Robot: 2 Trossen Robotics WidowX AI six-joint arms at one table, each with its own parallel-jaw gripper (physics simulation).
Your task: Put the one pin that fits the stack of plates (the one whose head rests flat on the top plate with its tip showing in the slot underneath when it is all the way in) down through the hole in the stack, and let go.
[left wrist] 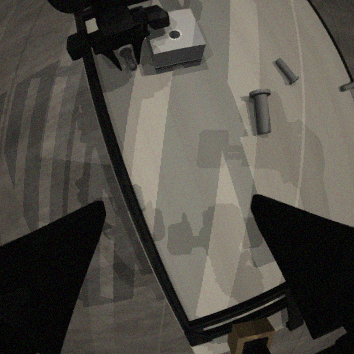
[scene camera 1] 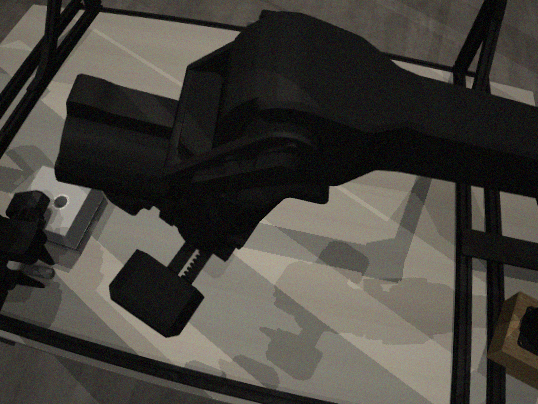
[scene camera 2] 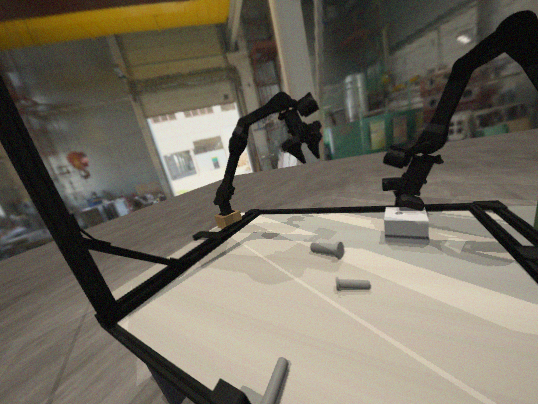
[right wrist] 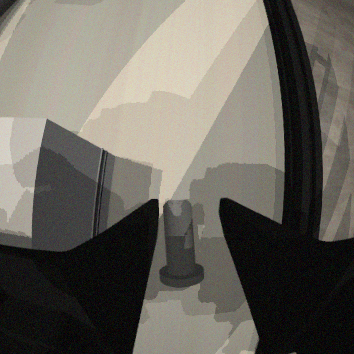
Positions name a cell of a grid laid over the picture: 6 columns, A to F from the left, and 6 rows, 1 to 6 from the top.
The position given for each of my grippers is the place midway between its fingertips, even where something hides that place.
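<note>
With nothing in its grasp, my left gripper (scene camera 1: C4) is open, and I see it also in the left wrist view (left wrist: D4) and in scene camera 2 (scene camera 2: D3). My right gripper (scene camera 1: A5) is part open and touches a grey stack of plates (scene camera 1: A4). That same right gripper appears in the left wrist view (left wrist: C2), in scene camera 2 (scene camera 2: E4) and in the right wrist view (right wrist: D4). As for the grey stack of plates, I can see it in the left wrist view (left wrist: D1) and in the right wrist view (right wrist: B4) too.
</note>
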